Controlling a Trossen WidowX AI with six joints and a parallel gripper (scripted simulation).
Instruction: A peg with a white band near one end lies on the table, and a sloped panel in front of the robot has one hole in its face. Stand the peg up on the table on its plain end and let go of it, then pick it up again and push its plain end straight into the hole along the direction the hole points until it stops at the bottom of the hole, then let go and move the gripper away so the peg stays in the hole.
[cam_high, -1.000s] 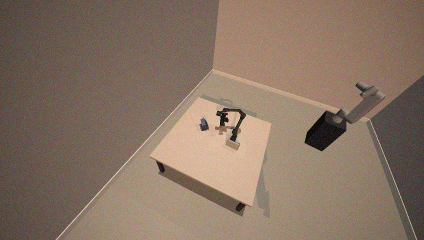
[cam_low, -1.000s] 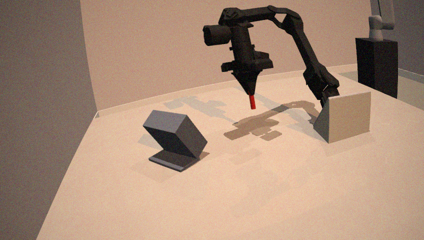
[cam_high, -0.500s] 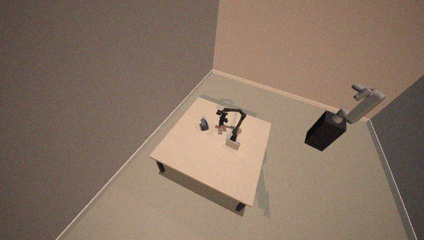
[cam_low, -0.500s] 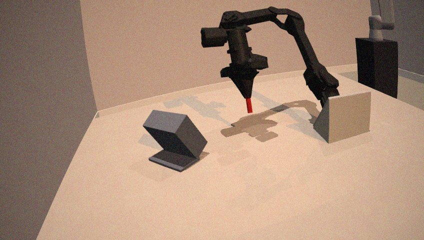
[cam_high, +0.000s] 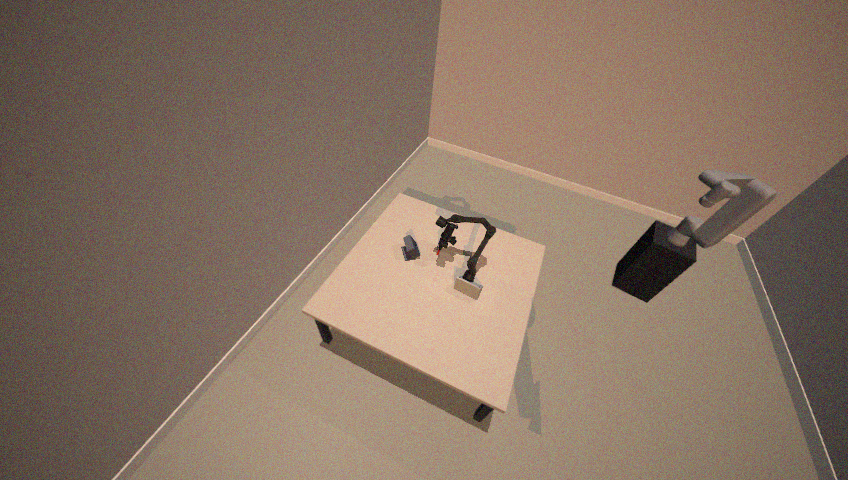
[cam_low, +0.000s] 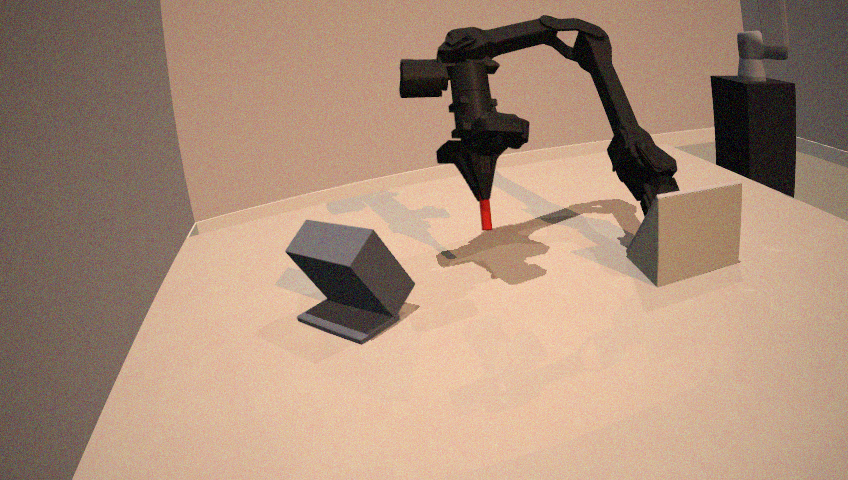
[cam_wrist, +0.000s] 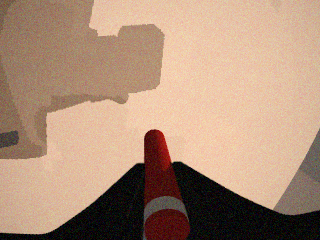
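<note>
My gripper tip is 19 cm short of the grey sloped panel, 6 cm to the right of it and 4 cm above it. Round my gripper tip: red peg (1 cm to the right, 1 cm above); then panel foot plate (20 cm ahead, 8 cm to the left, 10 cm below).
</note>
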